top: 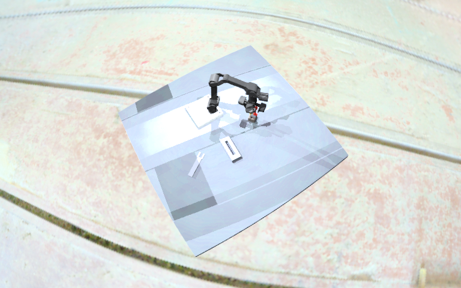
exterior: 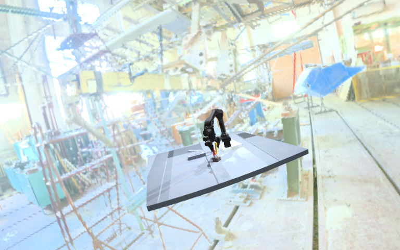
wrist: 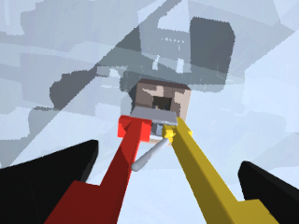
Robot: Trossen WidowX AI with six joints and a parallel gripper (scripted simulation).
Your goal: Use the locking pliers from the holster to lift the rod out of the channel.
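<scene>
The yellow handle lies 1 cm to the right of my gripper tip and 1 cm behind it. From my gripper tip the other things lie so: brown holster: 9 cm below, 1 cm ahead; channel block: 25 cm to the right, 15 cm ahead, 8 cm below; dark rod: 25 cm to the right, 15 cm ahead, 9 cm below.
</scene>
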